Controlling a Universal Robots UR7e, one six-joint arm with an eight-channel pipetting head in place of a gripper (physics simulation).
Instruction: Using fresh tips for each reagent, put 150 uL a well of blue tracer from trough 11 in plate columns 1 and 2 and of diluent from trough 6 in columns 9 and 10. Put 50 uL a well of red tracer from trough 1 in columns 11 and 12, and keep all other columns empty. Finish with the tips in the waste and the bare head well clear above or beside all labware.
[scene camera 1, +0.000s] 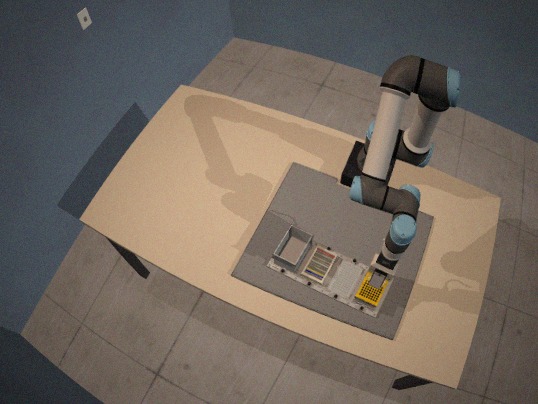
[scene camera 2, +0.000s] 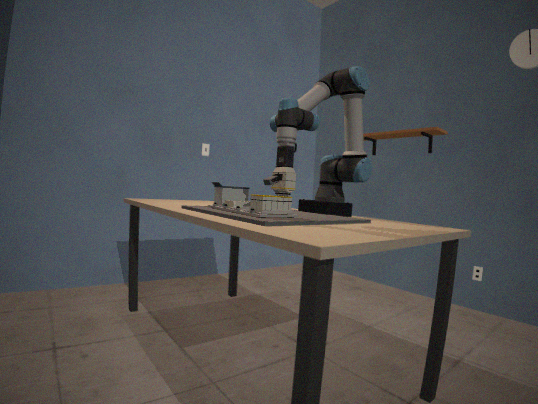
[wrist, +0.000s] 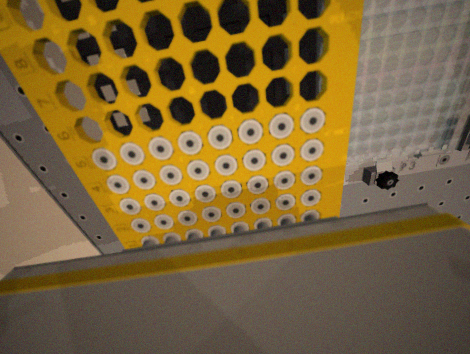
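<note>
The pipetting head (scene camera 1: 377, 278) (scene camera 2: 283, 192) (wrist: 240, 300) is low over the column 1 end of the yellow tip rack (scene camera 1: 372, 296) (scene camera 2: 265, 204) (wrist: 341, 60). In the wrist view its edge partly hides the column 1 tips. Tips stand in columns 1 to 5; the visible holes from column 6 on are empty. The nozzles are hidden, so whether they carry tips cannot be told. The clear plate (scene camera 1: 346, 277) (wrist: 410, 75) is beside the rack; its well contents cannot be made out. The trough reservoir (scene camera 1: 320, 263) shows red at its far end and blue at its near end.
The grey open-topped waste box (scene camera 1: 301, 234) (scene camera 2: 232, 194) stands past the reservoir, with higher walls than the plate. Black knobs line the deck edge, one (wrist: 387, 180) near the plate. The labware is on a dark mat (scene camera 1: 315, 195). The arm's black base (scene camera 1: 352, 165) stands behind.
</note>
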